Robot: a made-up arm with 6 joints. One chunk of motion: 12 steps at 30 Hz.
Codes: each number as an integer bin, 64 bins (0 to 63) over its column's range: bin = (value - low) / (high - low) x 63, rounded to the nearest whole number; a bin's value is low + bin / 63 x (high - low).
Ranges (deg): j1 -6..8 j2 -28..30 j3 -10..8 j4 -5..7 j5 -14..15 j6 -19..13
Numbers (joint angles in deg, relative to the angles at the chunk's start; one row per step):
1: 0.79 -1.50 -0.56 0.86 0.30 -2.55
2: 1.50 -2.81 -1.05 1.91 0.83 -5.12
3: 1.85 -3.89 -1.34 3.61 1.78 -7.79
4: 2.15 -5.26 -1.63 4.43 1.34 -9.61
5: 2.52 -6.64 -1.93 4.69 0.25 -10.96
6: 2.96 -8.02 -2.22 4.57 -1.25 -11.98
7: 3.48 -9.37 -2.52 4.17 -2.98 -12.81
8: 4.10 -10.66 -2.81 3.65 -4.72 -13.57
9: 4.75 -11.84 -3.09 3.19 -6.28 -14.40
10: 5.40 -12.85 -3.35 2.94 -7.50 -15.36
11: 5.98 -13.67 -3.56 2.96 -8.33 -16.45
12: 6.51 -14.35 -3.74 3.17 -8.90 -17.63
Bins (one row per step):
1: 31 29 33 31 31 32
2: 34 27 31 36 32 27
3: 35 26 30 45 34 22
4: 37 25 29 50 33 18
5: 38 23 28 51 31 16
6: 40 22 27 50 28 14
7: 43 20 26 48 24 12
8: 45 19 25 45 20 11
9: 48 18 24 43 17 9
10: 51 16 23 42 14 7
11: 54 16 23 42 12 5
12: 56 15 22 43 11 3

